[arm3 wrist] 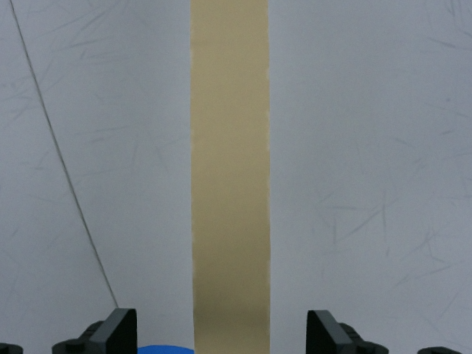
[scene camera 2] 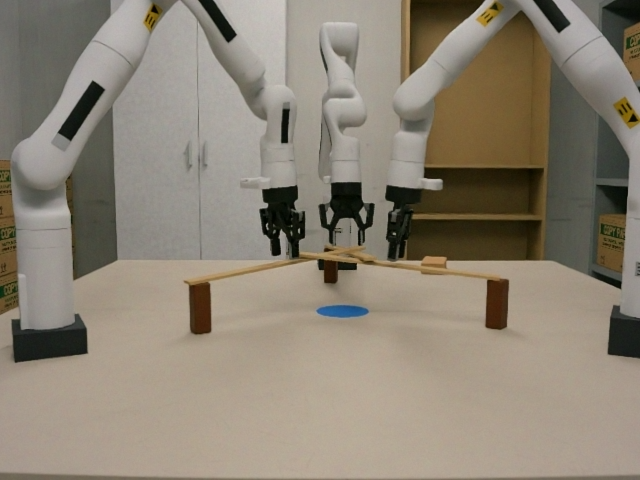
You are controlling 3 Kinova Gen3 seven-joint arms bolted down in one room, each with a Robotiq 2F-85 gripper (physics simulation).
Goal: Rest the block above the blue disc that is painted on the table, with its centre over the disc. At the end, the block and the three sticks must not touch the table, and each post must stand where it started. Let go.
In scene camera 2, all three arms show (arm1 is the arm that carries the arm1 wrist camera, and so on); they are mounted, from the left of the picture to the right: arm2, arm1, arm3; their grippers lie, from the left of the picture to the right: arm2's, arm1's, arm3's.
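The blue disc (scene camera 2: pixel 342 311) (arm3 wrist: pixel 165 349) is painted on the table. Three sticks cross above it: the left stick (scene camera 2: pixel 242 270), the right stick (scene camera 2: pixel 454 271) and a back stick (scene camera 2: pixel 367 256). Their outer ends rest on the left post (scene camera 2: pixel 200 307), right post (scene camera 2: pixel 496 303) and back post (scene camera 2: pixel 330 271). The tan block (scene camera 2: pixel 433 261) shows at the right stick; whether it touches the stick is unclear. Arm1's gripper (scene camera 2: pixel 347 243) is open above the back stick. Arm2's gripper (scene camera 2: pixel 285 255) is open just above the left stick. Arm3's gripper (arm3 wrist: pixel 221 327) (scene camera 2: pixel 395 256) is open; a stick (arm3 wrist: pixel 231 150) runs between its fingers in the wrist view.
The arms' bases stand at the left, right and back of the table (scene camera 2: pixel 330 413). Arm2's and arm3's grippers flank the crossing sticks, and arm1's hangs behind them. A cabinet (scene camera 2: pixel 155 155) and a wooden shelf unit (scene camera 2: pixel 538 155) stand behind the table.
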